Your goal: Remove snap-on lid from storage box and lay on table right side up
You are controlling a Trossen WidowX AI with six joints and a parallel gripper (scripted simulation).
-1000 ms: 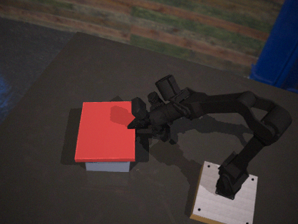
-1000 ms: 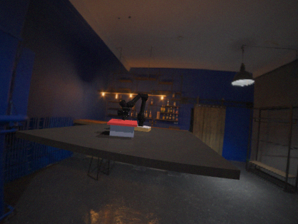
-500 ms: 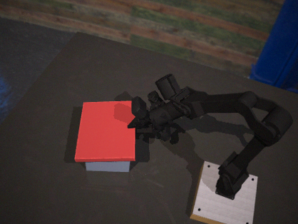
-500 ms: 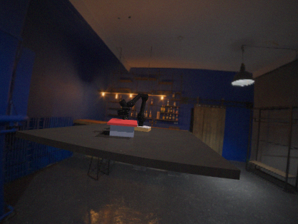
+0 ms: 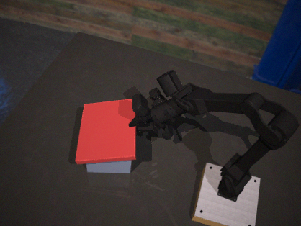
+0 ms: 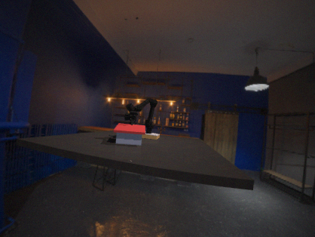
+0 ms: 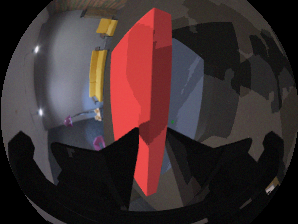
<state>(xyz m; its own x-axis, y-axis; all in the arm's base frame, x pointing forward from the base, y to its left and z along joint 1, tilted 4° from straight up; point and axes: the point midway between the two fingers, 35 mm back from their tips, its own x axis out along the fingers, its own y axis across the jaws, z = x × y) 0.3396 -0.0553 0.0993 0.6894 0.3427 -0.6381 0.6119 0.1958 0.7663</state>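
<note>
The red lid is 7 cm ahead of my gripper tip, 3 cm to the left of it and 1 cm below it. The rest, counted from my gripper tip: grey-blue storage box 6 cm ahead, 2 cm to the left, 8 cm below.
</note>
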